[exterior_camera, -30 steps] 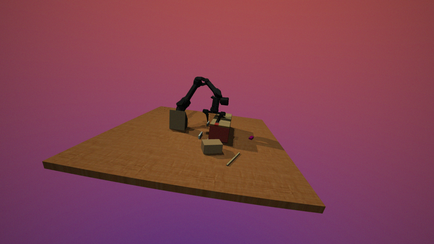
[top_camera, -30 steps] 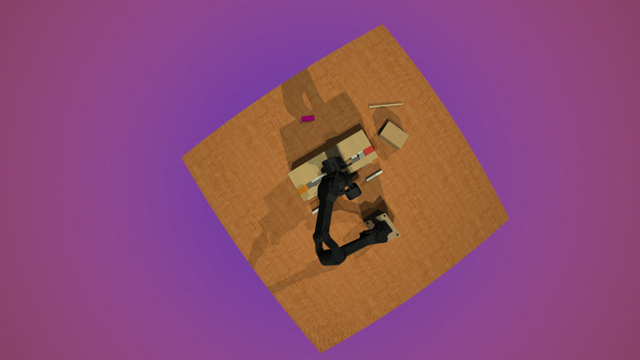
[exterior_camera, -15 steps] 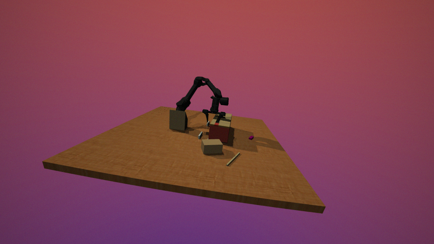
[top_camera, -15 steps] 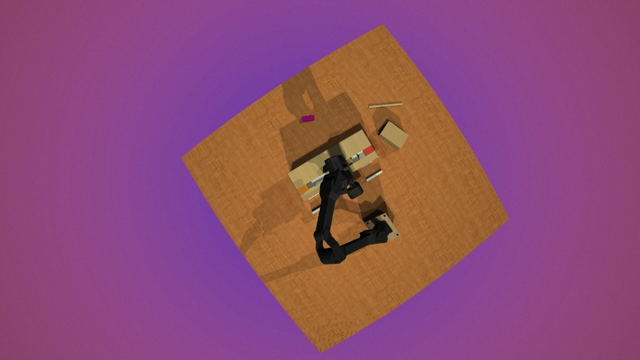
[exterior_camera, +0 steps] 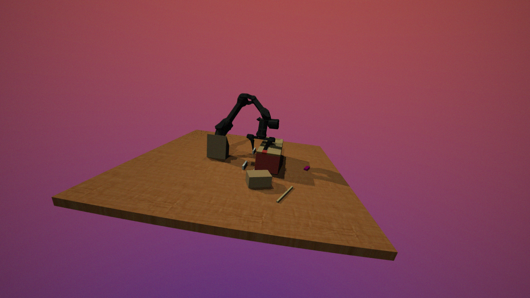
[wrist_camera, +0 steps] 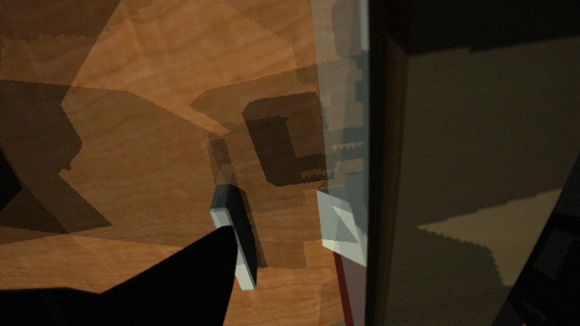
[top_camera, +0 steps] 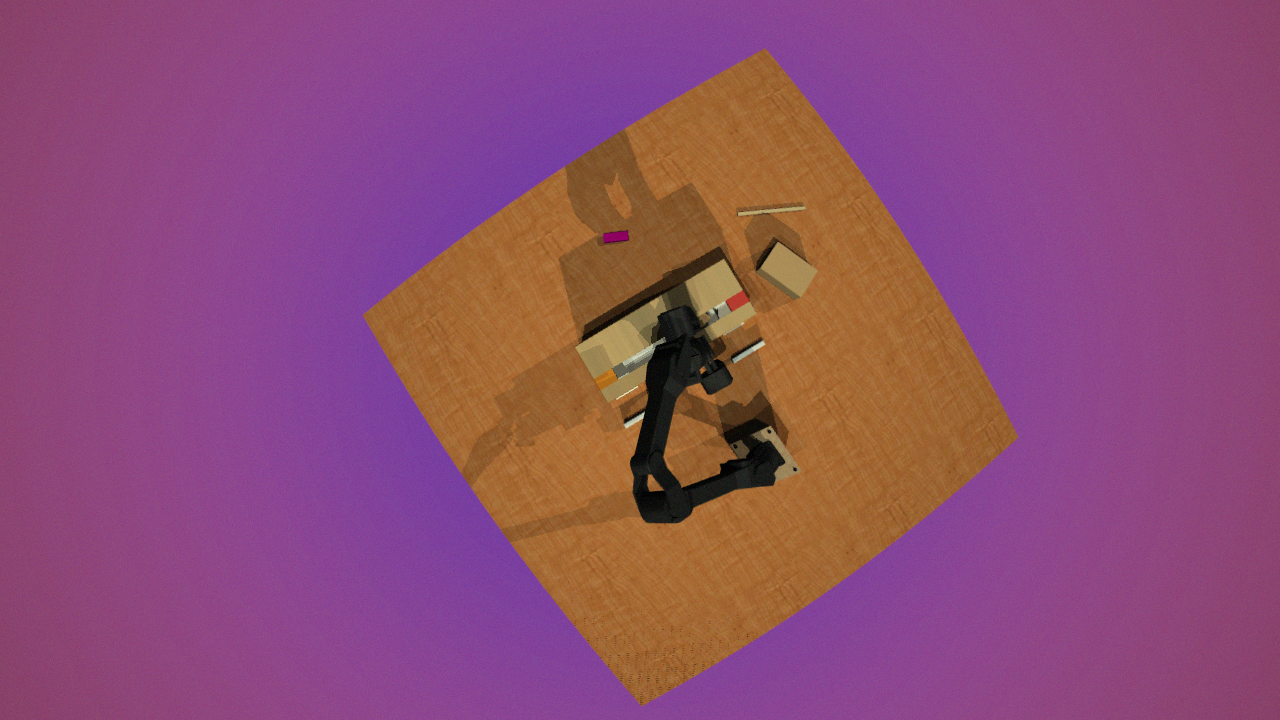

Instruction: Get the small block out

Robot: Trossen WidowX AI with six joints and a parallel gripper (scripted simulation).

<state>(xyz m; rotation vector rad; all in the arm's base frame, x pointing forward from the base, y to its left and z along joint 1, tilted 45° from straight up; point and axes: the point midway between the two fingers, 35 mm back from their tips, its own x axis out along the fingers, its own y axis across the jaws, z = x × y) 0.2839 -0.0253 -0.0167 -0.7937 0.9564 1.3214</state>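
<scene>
Now: the brownish block 50 mm ahead of my gripper tip and 30 mm to the right of it. The rest, counted from my gripper tip: box 60 mm to the left, 40 mm ahead, 30 mm below.
</scene>
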